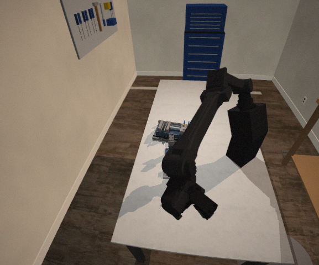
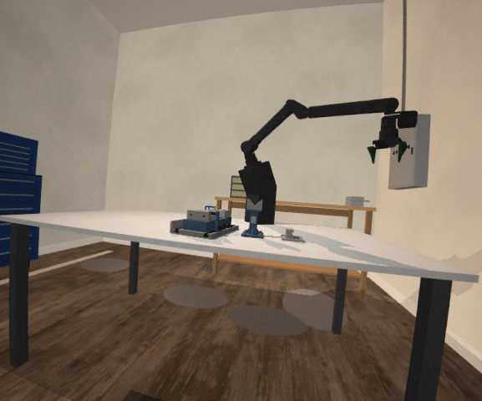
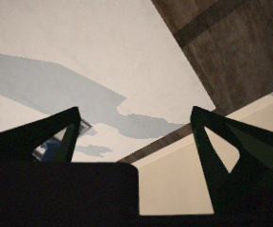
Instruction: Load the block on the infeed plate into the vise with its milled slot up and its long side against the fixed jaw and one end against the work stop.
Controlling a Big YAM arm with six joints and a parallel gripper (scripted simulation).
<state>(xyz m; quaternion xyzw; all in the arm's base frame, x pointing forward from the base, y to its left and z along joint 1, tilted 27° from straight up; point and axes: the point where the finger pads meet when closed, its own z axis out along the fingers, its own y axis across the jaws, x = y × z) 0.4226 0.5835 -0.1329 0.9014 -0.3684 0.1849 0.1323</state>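
My gripper is now 4 cm short of the part, 41 cm to the left of it and 34 cm above it. Round my hand: post 2 cm ahead, 57 cm to the right, 31 cm below; then infeed plate 4 cm ahead, 40 cm to the right, 37 cm below; then work stop rod 8 cm ahead, 74 cm to the right, 28 cm below.
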